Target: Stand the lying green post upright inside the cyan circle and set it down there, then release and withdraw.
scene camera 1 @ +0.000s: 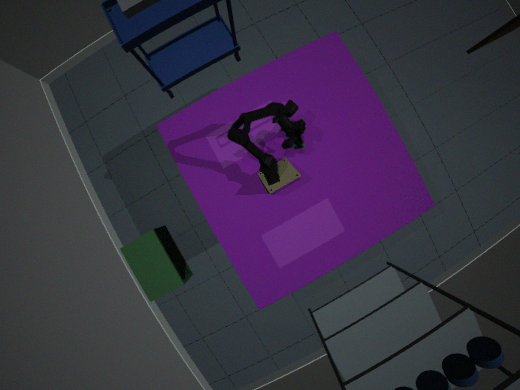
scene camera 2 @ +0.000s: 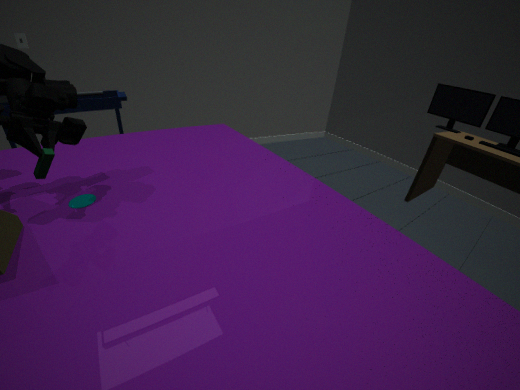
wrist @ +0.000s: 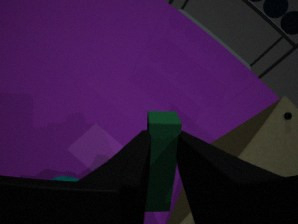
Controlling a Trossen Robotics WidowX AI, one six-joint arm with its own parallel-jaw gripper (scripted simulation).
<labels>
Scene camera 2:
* my gripper
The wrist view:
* my gripper
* green post: held by my gripper
</labels>
